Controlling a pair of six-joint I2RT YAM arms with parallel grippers.
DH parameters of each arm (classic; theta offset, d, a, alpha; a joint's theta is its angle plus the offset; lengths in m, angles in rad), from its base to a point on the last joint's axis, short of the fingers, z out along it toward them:
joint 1: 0 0.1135 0.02 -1.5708
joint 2: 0 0 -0.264 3.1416
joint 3: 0.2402 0 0.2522 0
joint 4: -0.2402 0 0.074 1.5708
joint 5: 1.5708 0 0 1.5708
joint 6: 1.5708 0.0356 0 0
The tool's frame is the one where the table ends.
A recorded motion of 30 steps. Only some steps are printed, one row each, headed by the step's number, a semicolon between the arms.
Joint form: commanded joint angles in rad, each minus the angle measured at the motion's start. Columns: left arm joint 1, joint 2, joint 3, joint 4, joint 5, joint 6; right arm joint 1, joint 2, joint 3, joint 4, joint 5, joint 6.
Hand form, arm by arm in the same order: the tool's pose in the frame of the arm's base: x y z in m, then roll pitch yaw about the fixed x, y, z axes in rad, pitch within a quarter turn. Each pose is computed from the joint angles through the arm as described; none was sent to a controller.
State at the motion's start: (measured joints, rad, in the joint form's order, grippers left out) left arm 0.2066 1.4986 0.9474 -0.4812 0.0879 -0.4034; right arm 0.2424 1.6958 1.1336 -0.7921 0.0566 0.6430
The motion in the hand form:
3: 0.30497 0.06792 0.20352 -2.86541 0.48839 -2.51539; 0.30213 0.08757 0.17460 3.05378 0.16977 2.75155
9: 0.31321 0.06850 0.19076 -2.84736 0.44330 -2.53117; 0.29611 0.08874 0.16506 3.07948 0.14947 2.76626
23: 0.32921 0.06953 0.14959 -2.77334 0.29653 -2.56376; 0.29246 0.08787 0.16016 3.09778 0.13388 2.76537
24: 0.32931 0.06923 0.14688 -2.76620 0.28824 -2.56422; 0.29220 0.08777 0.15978 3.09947 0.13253 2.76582
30: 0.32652 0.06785 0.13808 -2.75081 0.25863 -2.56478; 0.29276 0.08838 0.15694 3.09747 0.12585 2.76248
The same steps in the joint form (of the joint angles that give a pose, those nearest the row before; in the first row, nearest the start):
3: 0.0212 0.0577 0.0432 0.0269 -0.0116 0.0527; 0.0439 0.0250 -0.0276 0.0235 -0.0196 0.0224
9: 0.0216 0.1163 0.0569 0.0358 0.0283 0.0573; 0.0538 0.0310 -0.0590 0.0293 -0.0127 0.0205
23: 0.0277 0.2766 0.0804 0.0585 0.1618 0.0645; 0.0552 0.0341 -0.0751 0.0247 -0.0076 0.0246
24: 0.0277 0.2836 0.0774 0.0633 0.1713 0.0632; 0.0552 0.0345 -0.0761 0.0241 -0.0072 0.0243
30: 0.0281 0.2975 0.0575 0.0753 0.1954 0.0589; 0.0559 0.0433 -0.0778 0.0304 -0.0124 0.0289

